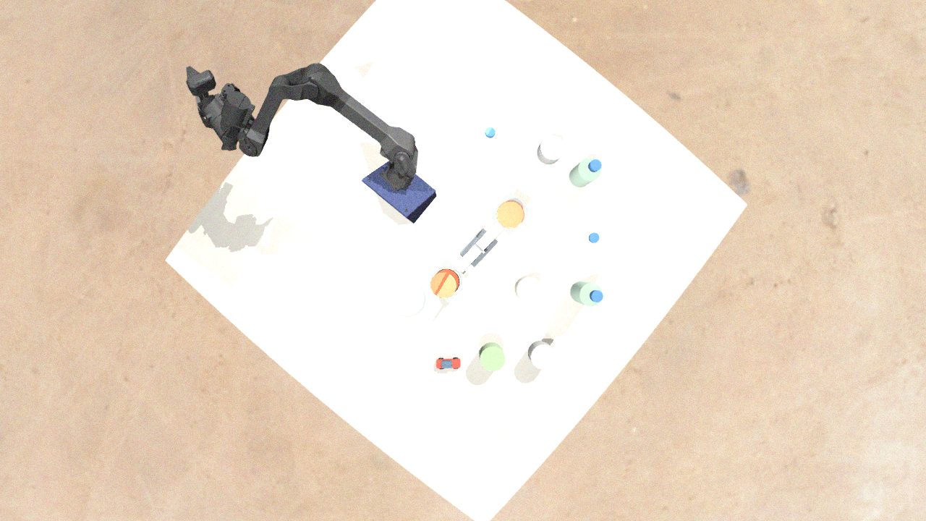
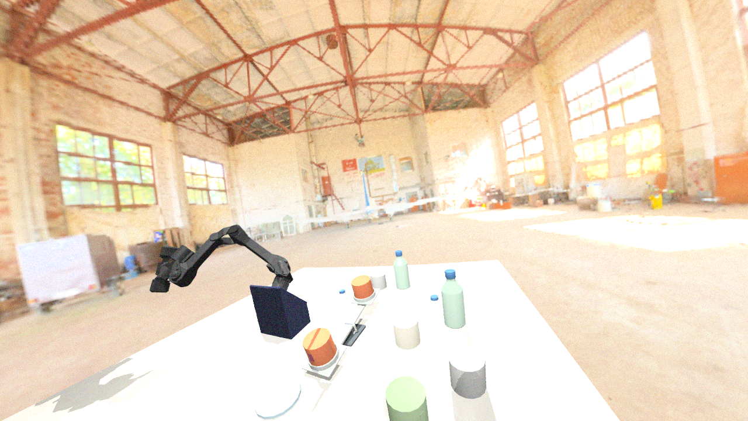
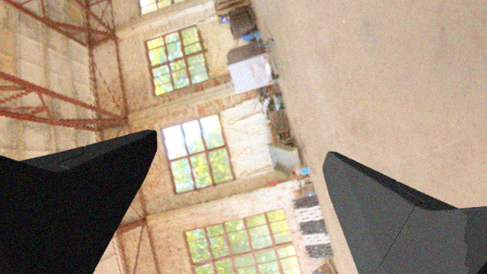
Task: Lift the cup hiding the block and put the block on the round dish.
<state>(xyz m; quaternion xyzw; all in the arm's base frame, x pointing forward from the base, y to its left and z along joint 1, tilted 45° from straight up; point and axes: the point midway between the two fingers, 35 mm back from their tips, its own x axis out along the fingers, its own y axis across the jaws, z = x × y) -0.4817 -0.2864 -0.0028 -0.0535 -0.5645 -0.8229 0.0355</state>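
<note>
The teal block lies 830 mm ahead of my gripper tip, 220 mm below it and 110 mm to the left of it. From my gripper tip the other things lie so: beige cup: 1020 mm ahead, 260 mm to the left, 220 mm below; round white dish: 790 mm ahead, 260 mm below, 10 mm to the right; red toy car: 1000 mm ahead, 250 mm below, 50 mm to the right.
</note>
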